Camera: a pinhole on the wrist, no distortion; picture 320 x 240 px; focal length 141.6 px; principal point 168.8 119.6 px. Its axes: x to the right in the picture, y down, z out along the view. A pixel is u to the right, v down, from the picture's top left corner.
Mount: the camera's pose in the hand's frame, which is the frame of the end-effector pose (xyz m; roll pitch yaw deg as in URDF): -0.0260 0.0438 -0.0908 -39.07 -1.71 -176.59
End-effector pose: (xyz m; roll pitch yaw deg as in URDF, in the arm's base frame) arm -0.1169 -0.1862 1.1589 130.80 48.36 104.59
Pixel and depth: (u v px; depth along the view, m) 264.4 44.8 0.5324
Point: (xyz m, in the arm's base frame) 0.3341 -0.6282 1.1594
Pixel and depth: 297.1 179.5 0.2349
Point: -0.1444 -0.4762 1.2118
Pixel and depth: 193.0 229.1 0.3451
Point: -0.2862 -0.4987 1.0037
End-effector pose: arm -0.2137 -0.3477 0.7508 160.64 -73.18 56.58
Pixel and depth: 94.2 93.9 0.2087
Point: -0.1589 -0.2320 0.8121
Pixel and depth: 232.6 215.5 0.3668
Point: -0.4452 -0.0574 0.5470
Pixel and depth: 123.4 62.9 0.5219
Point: 0.0857 0.0320 0.7795
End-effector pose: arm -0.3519 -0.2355 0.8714 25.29 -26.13 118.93
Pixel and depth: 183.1 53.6 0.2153
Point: -0.2459 -0.2759 0.9630
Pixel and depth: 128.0 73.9 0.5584
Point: -0.0571 -0.0764 1.2494
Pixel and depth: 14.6 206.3 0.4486
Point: -0.2324 0.3985 0.9847
